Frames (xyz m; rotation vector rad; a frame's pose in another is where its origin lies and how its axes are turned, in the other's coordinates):
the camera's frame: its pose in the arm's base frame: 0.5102 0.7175 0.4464 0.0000 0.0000 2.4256
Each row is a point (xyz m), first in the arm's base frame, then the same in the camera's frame.
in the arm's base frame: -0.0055 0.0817 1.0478
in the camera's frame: -0.0283 0.8182 0.6014
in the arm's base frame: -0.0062 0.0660 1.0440
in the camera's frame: -0.0380 0.8305 0.5976
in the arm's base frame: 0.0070 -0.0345 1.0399
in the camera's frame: -0.1140 0.8976 0.5935
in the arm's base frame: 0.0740 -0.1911 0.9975
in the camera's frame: -0.2673 0.9718 0.5511
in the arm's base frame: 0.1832 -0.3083 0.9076
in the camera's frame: -0.4266 0.9885 0.4612
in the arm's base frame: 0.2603 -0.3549 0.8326
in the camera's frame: -0.5154 0.9731 0.3862
